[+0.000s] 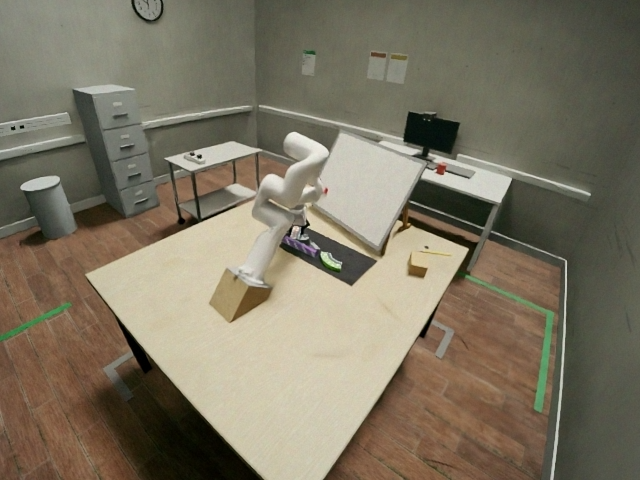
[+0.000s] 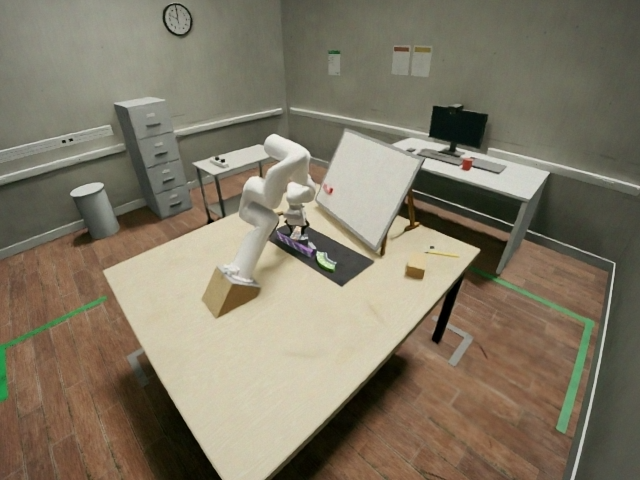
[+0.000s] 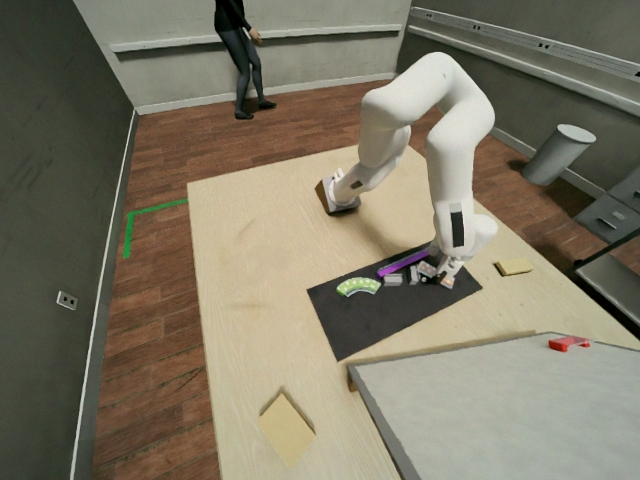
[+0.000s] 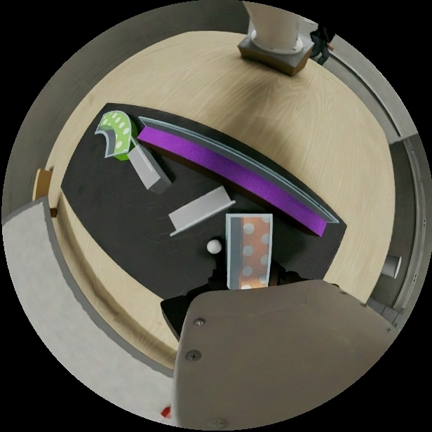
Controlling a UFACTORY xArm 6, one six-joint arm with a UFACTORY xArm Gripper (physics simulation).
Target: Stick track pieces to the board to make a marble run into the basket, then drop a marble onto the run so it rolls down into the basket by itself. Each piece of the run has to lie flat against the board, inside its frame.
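Places are measured from the arm's base along level axes (x down, y back, z left), in centimetres.
Pixels of known places: gripper, between the fingertips: (image 1: 296,234) (image 2: 297,234) (image 3: 435,277); arm's base, origin of its link: (image 1: 250,277) (image 2: 238,275) (image 3: 342,191).
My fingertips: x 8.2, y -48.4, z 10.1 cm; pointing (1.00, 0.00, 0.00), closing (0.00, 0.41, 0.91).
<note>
Ahead of a thing's pixels: the offset from my fingertips to its top centre. "*": to the spot under its first point. Level surfaces: height alone.
My gripper (image 4: 244,270) (image 3: 440,279) is shut on an orange dotted track piece (image 4: 256,250) (image 3: 427,268), low over the black mat's far end; whether the piece touches the mat I cannot tell. The white marble {dy +1.4, dx -1.2, dz -4.8 cm} (image 4: 214,246) (image 3: 423,279) lies beside the piece. A long purple track {dy +9.5, dx -4.7, dz -6.3 cm} (image 4: 225,167) (image 3: 403,264) (image 2: 295,243), a green dotted curve {dy +10.7, dx -1.7, dz -27.5 cm} (image 4: 123,136) (image 3: 359,283) (image 1: 330,261) and two short grey pieces (image 4: 200,209) {dy +6.6, dx -4.7, dz -15.9 cm} (image 3: 392,280) are on the mat. A red piece (image 3: 566,343) (image 2: 328,189) is on the tilted white board {* dy -27.7, dx -27.6, dz -29.2 cm} (image 1: 372,186) (image 3: 491,403). I cannot make out a basket.
The black mat {dx +0.4 cm} (image 3: 361,320) (image 1: 356,266) lies between the arm's base and the board. A wooden block {dy -11.4, dx -5.3, dz -65.2 cm} (image 1: 417,264) (image 3: 286,431) and a yellow pencil {dy -30.7, dx +0.0, dz -70.8 cm} (image 1: 436,253) are near the board's right side. Another flat wooden block {dy -12.5, dx -2.3, dz +30.0 cm} (image 3: 514,266) lies beyond the mat's other end.
</note>
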